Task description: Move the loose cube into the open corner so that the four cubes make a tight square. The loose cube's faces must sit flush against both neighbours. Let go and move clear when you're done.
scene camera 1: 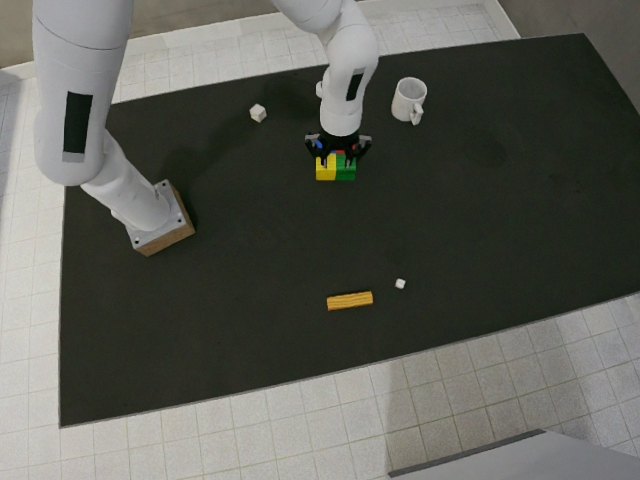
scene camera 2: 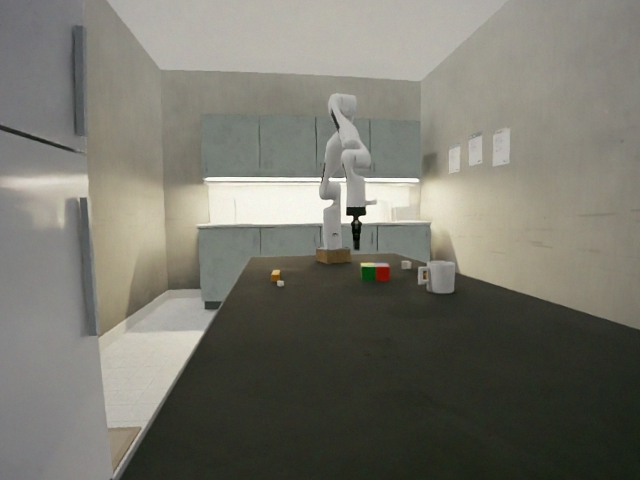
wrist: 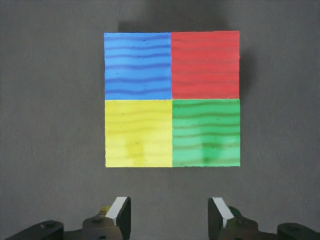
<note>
I see my gripper (scene camera 1: 336, 164).
My gripper also shows in the wrist view (wrist: 169, 215).
</note>
